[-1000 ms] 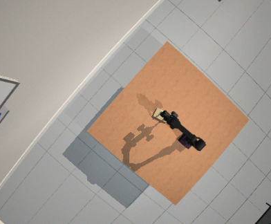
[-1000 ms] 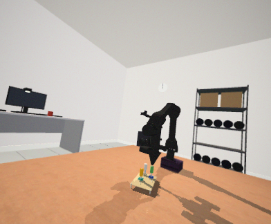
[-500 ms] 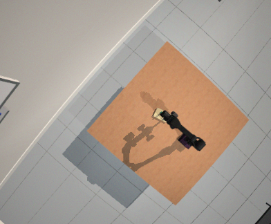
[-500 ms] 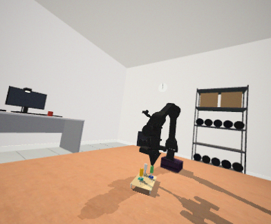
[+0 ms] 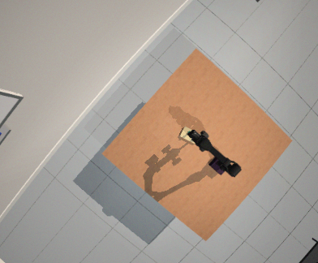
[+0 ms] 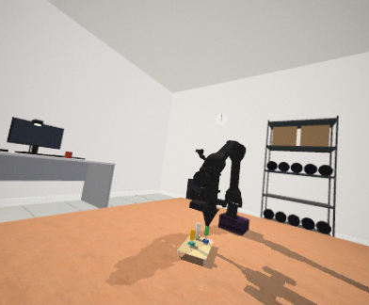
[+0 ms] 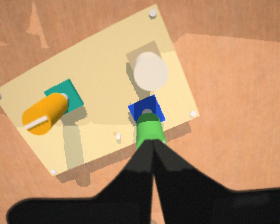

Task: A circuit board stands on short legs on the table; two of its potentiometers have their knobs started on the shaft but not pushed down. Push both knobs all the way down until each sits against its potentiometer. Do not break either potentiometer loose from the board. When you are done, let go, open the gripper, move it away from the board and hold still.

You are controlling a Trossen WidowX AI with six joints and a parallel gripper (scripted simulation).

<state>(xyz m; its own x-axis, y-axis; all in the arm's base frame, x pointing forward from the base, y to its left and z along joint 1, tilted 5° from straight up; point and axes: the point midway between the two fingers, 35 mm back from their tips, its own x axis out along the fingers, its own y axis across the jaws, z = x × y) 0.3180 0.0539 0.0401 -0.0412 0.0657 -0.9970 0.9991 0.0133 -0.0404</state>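
Now: the green knob 1 cm below my gripper tip.
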